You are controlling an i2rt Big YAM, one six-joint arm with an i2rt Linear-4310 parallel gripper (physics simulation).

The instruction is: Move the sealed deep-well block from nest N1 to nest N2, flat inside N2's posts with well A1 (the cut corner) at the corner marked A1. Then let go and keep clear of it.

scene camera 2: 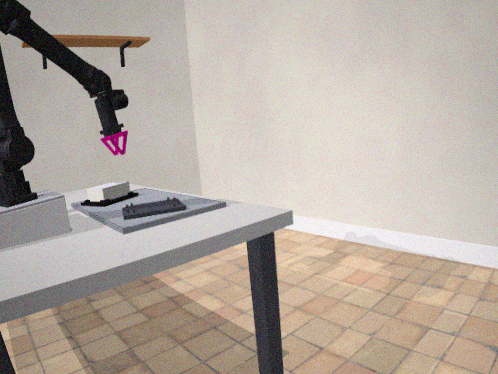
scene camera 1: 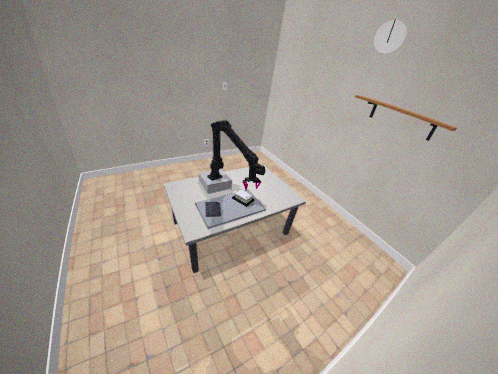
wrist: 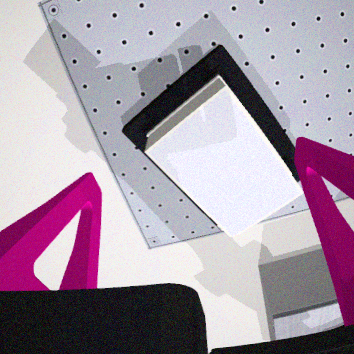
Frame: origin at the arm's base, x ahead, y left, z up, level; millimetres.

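Seen in the pictures: gripper, between the fingertips: (scene camera 2: 119,154) (scene camera 1: 251,189) (wrist: 193,165); arm's base, origin of its link: (scene camera 2: 17,202) (scene camera 1: 214,177).
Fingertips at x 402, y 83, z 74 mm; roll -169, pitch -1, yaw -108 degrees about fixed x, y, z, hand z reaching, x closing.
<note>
Offsets run from my fingertips to a thing's top centre. Level surfaces: height alone.
The sealed deep-well block {dz -94, dx -68, dy -6 mm} (scene camera 1: 244,195) (scene camera 2: 109,191) (wrist: 225,160) is a white box with a pale top. It sits in a black nest {dz -130, dx -68, dy -7 mm} (wrist: 172,97), which I take as N1; its labels cannot be read. The other nest, dark grey with small posts {dz -126, dx -108, dy -300 mm} (scene camera 1: 213,209) (scene camera 2: 155,207), holds no block and does not show in the wrist view. My gripper (scene camera 1: 251,188) (scene camera 2: 119,154) (wrist: 193,165) is open and empty, with magenta fingers. It hangs clear above the block, which lies turned relative to the fingers and nearer the right finger in the wrist view. The cut corner cannot be made out.
Both nests stand on a grey perforated plate {dz -147, dx -59, dy -153 mm} (scene camera 1: 230,216) (scene camera 2: 200,205) (wrist: 310,35) on the table {dz -161 mm} (scene camera 1: 280,200) (scene camera 2: 175,232) (wrist: 30,150). The arm's grey base box (scene camera 1: 217,187) (scene camera 2: 35,220) (wrist: 300,275) stands beside the plate. A wooden shelf (scene camera 1: 405,111) (scene camera 2: 100,41) is on the wall.
</note>
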